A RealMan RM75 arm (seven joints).
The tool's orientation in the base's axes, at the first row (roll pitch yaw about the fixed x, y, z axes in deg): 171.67 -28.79 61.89
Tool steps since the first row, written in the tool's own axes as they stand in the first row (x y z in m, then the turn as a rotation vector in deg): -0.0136 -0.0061 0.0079 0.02 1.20 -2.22; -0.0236 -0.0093 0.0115 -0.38 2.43 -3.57; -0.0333 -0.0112 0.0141 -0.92 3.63 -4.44; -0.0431 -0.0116 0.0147 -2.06 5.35 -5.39; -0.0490 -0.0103 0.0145 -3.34 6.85 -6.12; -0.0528 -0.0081 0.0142 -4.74 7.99 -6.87; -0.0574 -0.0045 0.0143 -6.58 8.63 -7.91; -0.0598 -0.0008 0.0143 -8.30 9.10 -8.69; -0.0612 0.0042 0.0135 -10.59 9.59 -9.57; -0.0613 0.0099 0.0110 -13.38 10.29 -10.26
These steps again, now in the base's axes. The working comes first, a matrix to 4 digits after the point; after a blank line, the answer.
The tool's axes in the first row as the columns of a matrix, in the base's axes (used below as rounded here):
0.4129 0.8399 0.3523
0.7730 -0.5277 0.3521
0.4816 0.1270 -0.8671

-0.0080 -0.0045 -0.0142 0.23 -1.40 2.09; -0.0135 -0.0093 -0.0225 0.63 -2.83 3.22; -0.0182 -0.0149 -0.0297 1.10 -4.19 3.87; -0.0224 -0.0220 -0.0350 1.74 -6.31 4.36; -0.0238 -0.0273 -0.0375 2.22 -8.35 4.57; -0.0236 -0.0315 -0.0388 2.33 -10.30 4.69; -0.0224 -0.0370 -0.0406 1.74 -12.43 4.79; -0.0203 -0.0408 -0.0413 1.15 -14.28 4.69; -0.0170 -0.0448 -0.0406 0.31 -16.62 4.42; -0.0131 -0.0487 -0.0378 -0.50 -19.39 3.76
